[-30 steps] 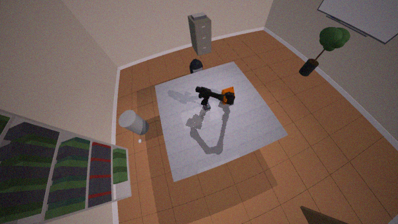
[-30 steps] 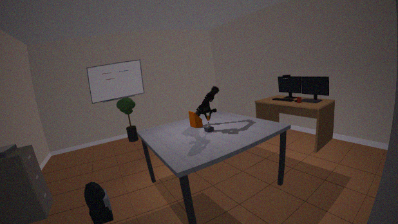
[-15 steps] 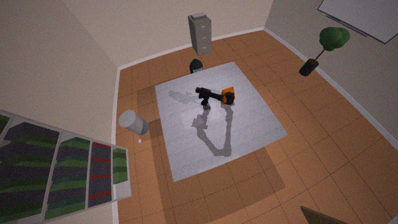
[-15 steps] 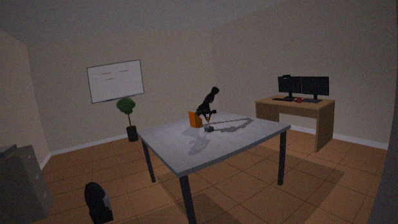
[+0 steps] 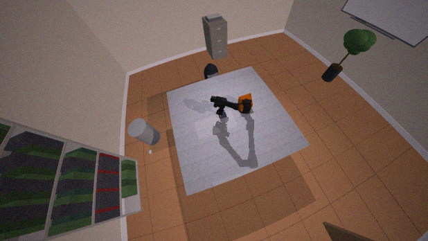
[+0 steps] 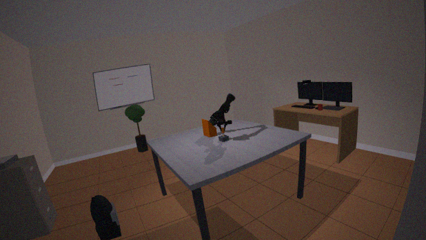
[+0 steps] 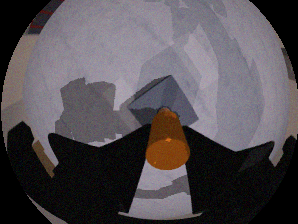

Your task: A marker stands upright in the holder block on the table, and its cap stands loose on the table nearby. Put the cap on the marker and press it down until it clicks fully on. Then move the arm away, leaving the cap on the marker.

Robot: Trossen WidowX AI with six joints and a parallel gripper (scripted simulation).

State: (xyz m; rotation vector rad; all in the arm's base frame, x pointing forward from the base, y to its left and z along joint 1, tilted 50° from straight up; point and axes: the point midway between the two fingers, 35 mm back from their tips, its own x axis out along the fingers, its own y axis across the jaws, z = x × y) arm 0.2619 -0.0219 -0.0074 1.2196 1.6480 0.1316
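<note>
Now: gripper tip 7 cm above the holder block. Also, from my gripper tip: orange marker cap: 1 cm above.
</note>
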